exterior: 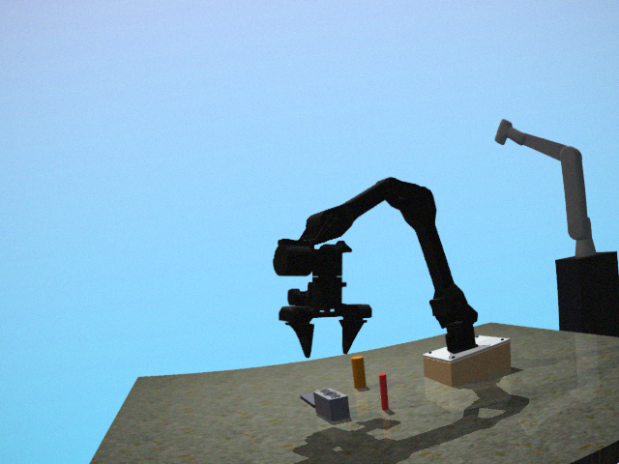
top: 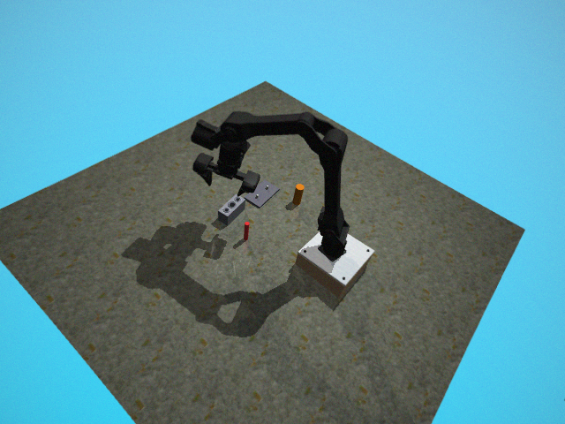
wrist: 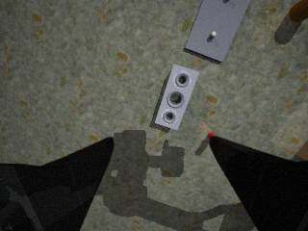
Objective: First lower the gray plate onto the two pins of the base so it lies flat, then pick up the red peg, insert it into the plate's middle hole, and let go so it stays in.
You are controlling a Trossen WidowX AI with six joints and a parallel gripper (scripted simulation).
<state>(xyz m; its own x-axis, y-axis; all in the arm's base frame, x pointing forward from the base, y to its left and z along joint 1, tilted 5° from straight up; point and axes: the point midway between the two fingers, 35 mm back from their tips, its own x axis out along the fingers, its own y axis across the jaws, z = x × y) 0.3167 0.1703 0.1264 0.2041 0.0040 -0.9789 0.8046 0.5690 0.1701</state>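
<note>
My gripper tip is 30 mm to the left of the gray plate and 100 mm above it. Round my gripper tip: orange cylinder 80 mm behind, 260 mm to the right, 100 mm below; red peg 110 mm behind, 10 mm to the right, 100 mm below; gray base 20 mm ahead, 180 mm to the right, 130 mm below.
</note>
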